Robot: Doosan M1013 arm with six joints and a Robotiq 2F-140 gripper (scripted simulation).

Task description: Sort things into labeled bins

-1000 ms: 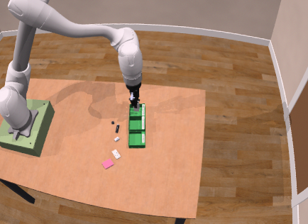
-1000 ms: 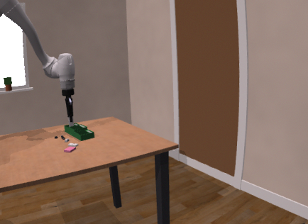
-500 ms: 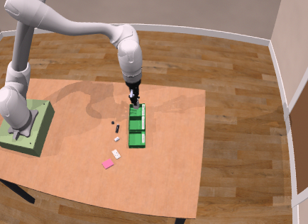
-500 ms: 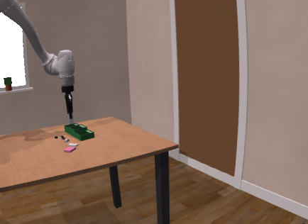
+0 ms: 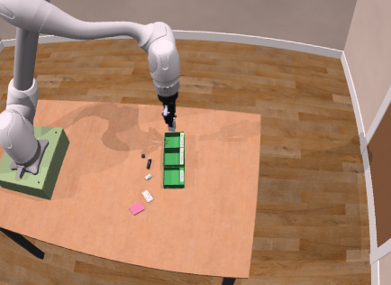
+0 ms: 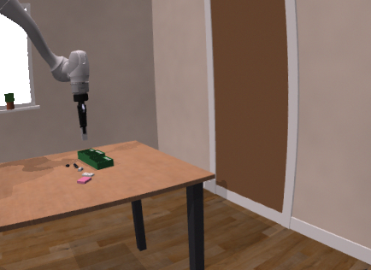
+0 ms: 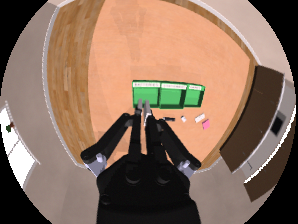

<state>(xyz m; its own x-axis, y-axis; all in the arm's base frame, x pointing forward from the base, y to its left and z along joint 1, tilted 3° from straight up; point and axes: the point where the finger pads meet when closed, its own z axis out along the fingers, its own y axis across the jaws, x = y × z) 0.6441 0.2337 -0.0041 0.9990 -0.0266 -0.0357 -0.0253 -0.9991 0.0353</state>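
Now: hand 60 mm past the white thing, 270 mm to the left of it and 130 mm above it. Also, from my hand: black bar 80 mm behind, 120 mm to the right, 120 mm below; then small dark piece 120 mm behind, 80 mm to the right, 130 mm below; then small white piece 70 mm behind, 180 mm to the right, 120 mm below.
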